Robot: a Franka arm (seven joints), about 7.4 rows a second.
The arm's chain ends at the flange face. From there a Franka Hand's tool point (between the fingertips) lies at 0.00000 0.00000 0.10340 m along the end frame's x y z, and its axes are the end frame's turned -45 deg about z.
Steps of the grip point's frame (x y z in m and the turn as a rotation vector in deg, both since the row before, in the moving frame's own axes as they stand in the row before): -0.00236, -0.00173, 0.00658, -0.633, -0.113, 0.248; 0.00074, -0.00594, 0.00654, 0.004, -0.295, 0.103; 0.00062, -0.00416, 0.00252, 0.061, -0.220, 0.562; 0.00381, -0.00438, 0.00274, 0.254, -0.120, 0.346; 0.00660, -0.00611, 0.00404, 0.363, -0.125, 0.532
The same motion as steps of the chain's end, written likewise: -0.00355, -0.00051, 0.00659, -0.528, 0.368, 0.248; -0.00330, -0.00509, 0.00654, -0.206, -0.211, 0.103; -0.00214, -0.00358, 0.00252, -0.112, -0.199, 0.562; 0.00007, -0.00562, 0.00274, 0.095, -0.264, 0.346; 0.00097, -0.00868, 0.00404, 0.168, -0.345, 0.532
